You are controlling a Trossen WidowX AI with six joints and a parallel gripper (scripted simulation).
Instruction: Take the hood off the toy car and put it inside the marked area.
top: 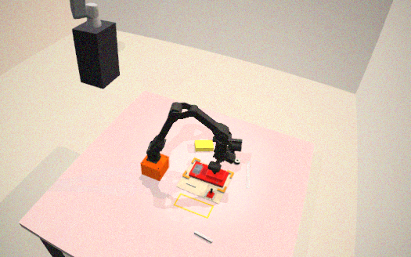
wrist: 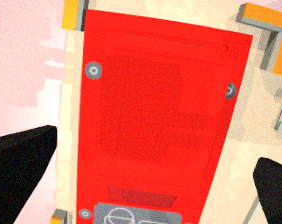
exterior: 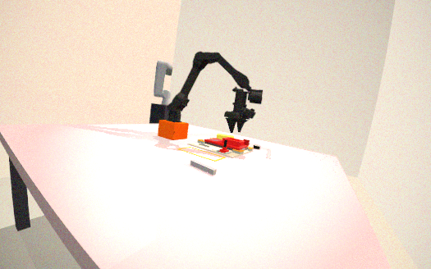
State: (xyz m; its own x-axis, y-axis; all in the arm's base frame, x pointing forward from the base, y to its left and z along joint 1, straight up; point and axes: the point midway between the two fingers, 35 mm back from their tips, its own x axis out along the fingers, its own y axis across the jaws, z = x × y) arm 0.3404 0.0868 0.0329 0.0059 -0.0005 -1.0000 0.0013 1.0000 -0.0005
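Right now my gripper tip is 50 mm above the red hood. The rest, counted from my gripper tip: pale strip: 160 mm ahead, 110 mm to the left, 90 mm below; wheel: 170 mm to the left, 80 mm below, 70 mm ahead; cream base board: 70 mm below, 40 mm behind, 30 mm to the right.
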